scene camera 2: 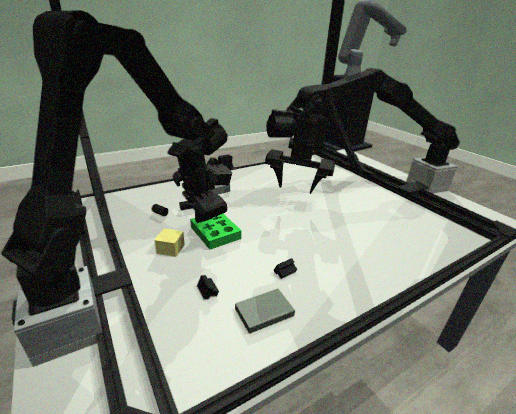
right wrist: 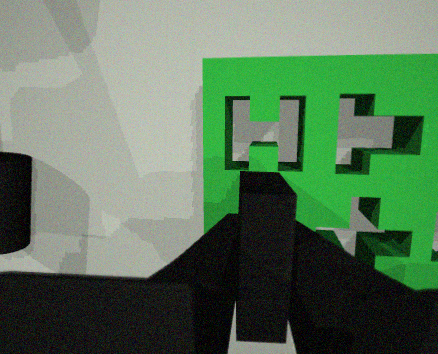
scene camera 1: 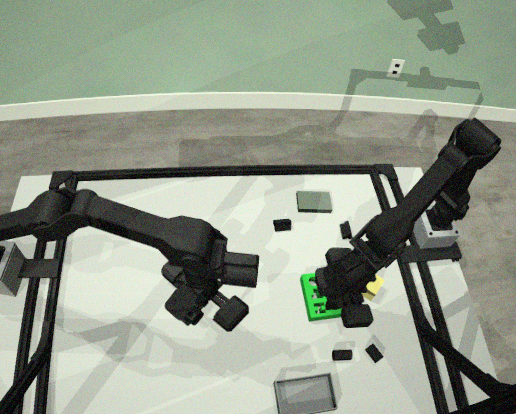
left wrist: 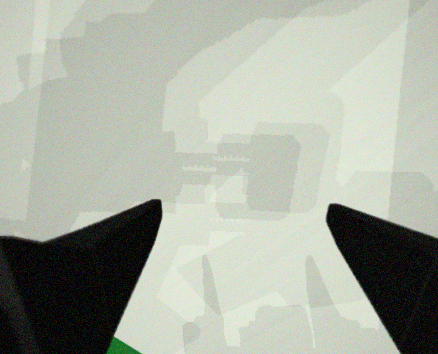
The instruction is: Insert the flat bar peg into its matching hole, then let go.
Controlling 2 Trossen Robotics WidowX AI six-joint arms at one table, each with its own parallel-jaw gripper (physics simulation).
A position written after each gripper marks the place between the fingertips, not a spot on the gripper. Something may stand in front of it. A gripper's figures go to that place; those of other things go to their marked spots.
Labels:
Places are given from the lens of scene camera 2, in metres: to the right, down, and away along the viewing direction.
left gripper (scene camera 2: 295, 190): 0.11, -0.05, 0.89
right gripper (scene camera 2: 204, 218): -0.14, 0.03, 0.78

